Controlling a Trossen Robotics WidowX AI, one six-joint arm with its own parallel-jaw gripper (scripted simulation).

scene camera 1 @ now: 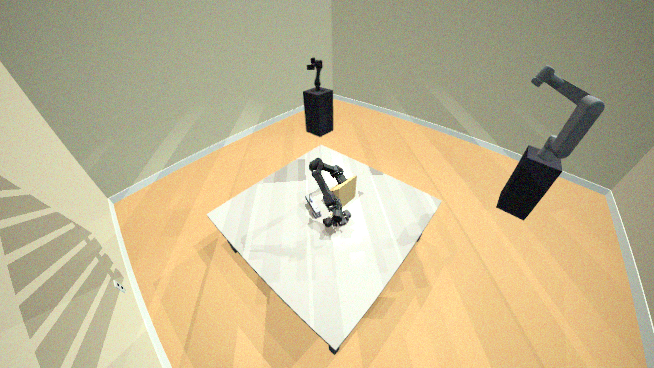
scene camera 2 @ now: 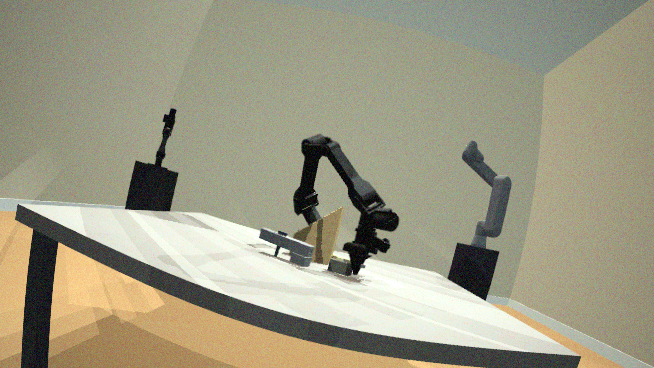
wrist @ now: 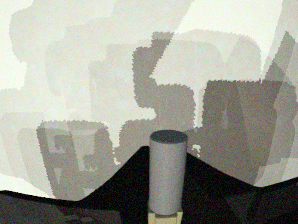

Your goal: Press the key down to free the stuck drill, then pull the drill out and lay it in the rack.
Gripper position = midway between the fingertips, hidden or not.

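Scene camera 2, my gripper (scene camera 2: 355, 274). Wrist view, the gripper again (wrist: 157, 153).
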